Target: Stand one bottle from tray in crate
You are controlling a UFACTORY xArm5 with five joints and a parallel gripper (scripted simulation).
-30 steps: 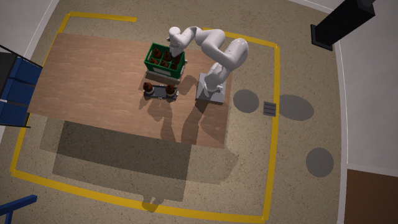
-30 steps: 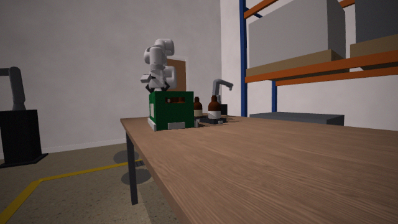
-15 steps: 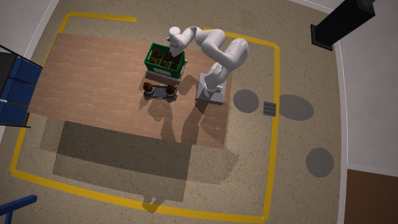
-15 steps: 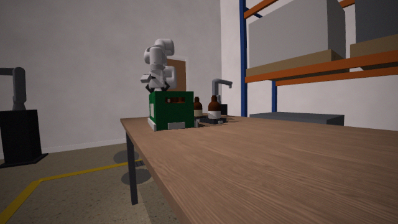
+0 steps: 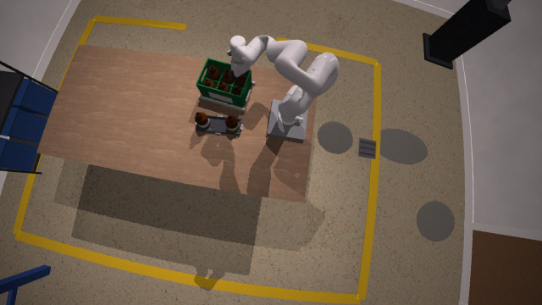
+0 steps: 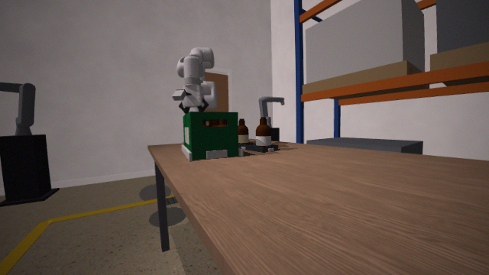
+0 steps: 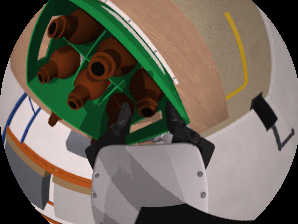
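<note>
Now: hand 8 cm above the bottle. The rest, counted from my hand: tray (28 cm to the left, 15 cm below, 9 cm ahead); then green crate (9 cm ahead, 8 cm below, 4 cm to the left).
</note>
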